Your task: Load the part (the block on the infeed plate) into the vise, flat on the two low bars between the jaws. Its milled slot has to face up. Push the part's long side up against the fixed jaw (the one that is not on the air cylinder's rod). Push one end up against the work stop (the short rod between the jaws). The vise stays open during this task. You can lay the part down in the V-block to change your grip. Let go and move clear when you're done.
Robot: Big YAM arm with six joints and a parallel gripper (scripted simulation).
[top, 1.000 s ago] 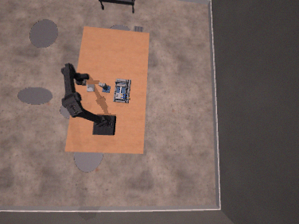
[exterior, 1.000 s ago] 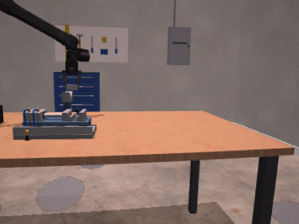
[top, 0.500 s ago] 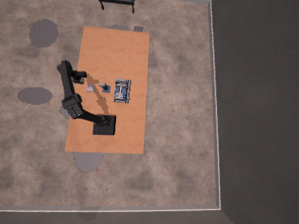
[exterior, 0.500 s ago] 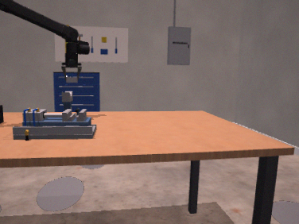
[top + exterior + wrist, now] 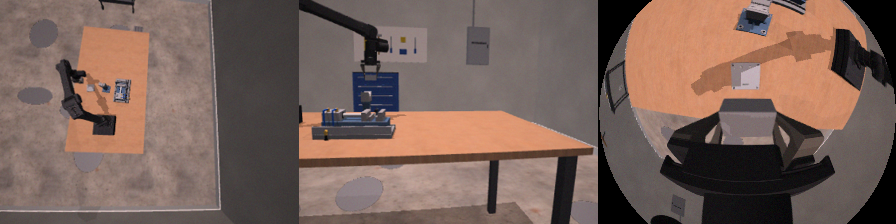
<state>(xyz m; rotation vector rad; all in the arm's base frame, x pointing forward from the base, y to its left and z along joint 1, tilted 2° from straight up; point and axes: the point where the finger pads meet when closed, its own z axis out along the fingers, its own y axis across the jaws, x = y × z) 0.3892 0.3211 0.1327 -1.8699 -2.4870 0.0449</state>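
The grey part lies 1 cm below my hand. Round my hand: vise (5 cm ahead, 37 cm to the right, 19 cm below).
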